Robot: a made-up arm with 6 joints.
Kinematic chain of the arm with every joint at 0, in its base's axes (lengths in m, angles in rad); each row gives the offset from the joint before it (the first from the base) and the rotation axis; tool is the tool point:
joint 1: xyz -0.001 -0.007 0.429 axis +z
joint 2: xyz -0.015 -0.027 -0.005 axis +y
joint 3: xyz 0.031 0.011 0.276 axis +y
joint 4: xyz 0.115 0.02 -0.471 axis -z
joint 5: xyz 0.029 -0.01 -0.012 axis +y
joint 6: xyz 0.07 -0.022 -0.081 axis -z
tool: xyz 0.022 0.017 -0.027
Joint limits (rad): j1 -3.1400..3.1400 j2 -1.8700..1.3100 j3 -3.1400..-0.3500 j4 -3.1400..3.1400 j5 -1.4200..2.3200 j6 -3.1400..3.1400
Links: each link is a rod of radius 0.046 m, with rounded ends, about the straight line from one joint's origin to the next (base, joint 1, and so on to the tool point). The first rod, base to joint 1, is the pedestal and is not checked.
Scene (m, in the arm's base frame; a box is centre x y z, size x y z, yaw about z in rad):
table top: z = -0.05
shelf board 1: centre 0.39 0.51 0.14 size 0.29 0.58 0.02 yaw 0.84
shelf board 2: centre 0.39 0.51 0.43 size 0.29 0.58 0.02 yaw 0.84
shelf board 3: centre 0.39 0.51 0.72 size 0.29 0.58 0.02 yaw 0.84
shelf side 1: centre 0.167 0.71 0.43 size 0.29 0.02 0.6 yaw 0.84
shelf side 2: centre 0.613 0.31 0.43 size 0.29 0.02 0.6 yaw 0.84
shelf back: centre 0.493 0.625 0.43 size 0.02 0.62 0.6 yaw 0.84
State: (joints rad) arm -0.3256 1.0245 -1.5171 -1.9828 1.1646 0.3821
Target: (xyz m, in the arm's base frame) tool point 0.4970 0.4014 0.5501
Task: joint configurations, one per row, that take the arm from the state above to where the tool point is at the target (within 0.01 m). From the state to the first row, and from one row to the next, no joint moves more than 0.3 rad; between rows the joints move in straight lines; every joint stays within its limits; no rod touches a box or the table.
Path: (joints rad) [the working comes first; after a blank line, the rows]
Joints at the target: 0.7015 0.0413 -1.1422 -2.0132 1.1170 0.3324
Straight joint move there: touches shelf board 2, shelf side 2.

1: -0.2342 0.7600 -1.3943 -1.9231 1.3387 0.3551
2: -0.1428 0.4954 -1.2714 -1.8633 1.5129 0.3281
3: -0.0514 0.2309 -1.1486 -1.8036 1.6870 0.3011
4: 0.1714 -0.0242 -0.9490 -1.7762 1.7479 0.2603
5: 0.3942 -0.2793 -0.7493 -1.7487 1.8087 0.2194
6: 0.6170 -0.5344 -0.5497 -1.7213 1.8696 0.1786
7: 0.8399 -0.7895 -0.3500 -1.6939 1.9304 0.1377
8: 0.7937 -0.5125 -0.6141 -1.8003 1.6593 0.2026
9: 0.7476 -0.2356 -0.8781 -1.9067 1.3881 0.2675
10: 0.7015 0.0413 -1.1422 -2.0132 1.1170 0.3324

